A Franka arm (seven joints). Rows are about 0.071 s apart.
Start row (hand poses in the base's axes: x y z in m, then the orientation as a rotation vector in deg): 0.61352 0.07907 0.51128 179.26 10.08 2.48
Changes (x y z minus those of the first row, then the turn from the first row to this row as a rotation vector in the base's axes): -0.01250 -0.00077 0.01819 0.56 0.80 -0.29; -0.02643 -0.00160 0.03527 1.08 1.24 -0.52; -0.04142 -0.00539 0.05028 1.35 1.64 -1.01; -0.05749 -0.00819 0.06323 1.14 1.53 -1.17; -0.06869 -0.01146 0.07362 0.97 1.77 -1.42; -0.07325 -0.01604 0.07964 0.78 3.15 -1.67; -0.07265 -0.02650 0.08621 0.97 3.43 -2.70
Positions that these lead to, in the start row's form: 0.60102 0.07830 0.52947 -179.58 -9.63 -1.28; 0.58709 0.07747 0.54655 -179.06 -9.24 -0.63; 0.57210 0.07368 0.56156 -178.81 -8.45 -0.03; 0.55603 0.07088 0.57451 -179.04 -8.22 -0.18; 0.54483 0.06761 0.58490 -179.22 -7.84 0.21; 0.54027 0.06303 0.59092 -179.34 -7.46 2.39; 0.54087 0.05257 0.59749 -179.20 -5.84 2.81
